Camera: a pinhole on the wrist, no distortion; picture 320 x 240 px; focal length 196.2 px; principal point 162.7 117.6 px. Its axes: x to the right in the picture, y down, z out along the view. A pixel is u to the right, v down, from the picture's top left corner.
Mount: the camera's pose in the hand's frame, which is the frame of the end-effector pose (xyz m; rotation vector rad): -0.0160 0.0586 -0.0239 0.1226 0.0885 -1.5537
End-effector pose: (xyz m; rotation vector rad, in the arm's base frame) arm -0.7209 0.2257 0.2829 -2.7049 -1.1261 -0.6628
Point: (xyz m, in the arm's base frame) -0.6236 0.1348 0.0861
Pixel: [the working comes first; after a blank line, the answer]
In the camera's frame: -0.0945 -0.0640 0.1977

68.9 54.0
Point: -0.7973 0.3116 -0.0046
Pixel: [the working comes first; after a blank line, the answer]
In the camera's frame: 0.1443 -0.1010 0.3038

255.9 52.3
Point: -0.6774 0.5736 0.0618
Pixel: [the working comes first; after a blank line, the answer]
In the camera's frame: 0.2393 0.1714 0.3683

290.2 208.9
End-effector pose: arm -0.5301 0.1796 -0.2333 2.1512 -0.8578 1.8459
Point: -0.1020 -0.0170 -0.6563
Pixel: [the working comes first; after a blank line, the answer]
In the camera's frame: -0.0539 -0.2861 0.5770

144.4 20.3
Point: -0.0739 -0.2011 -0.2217
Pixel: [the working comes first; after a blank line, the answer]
In the camera's frame: -0.0854 0.1856 0.5831

134.0 180.0
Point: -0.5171 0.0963 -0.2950
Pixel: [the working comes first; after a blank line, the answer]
In the camera's frame: -0.0287 -0.0141 0.0860

97.2 85.4
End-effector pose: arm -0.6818 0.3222 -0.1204 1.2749 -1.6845 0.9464
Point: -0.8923 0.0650 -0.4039
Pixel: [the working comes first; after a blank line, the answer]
In the camera's frame: -0.1732 -0.1012 0.3848

74.4 66.0
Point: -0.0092 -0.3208 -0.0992
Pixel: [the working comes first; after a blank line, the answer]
In the camera's frame: 0.7796 0.1609 0.5972

outside the picture
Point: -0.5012 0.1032 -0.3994
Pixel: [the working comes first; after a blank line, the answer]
In the camera's frame: 0.2082 -0.1842 0.3394

283.1 11.1
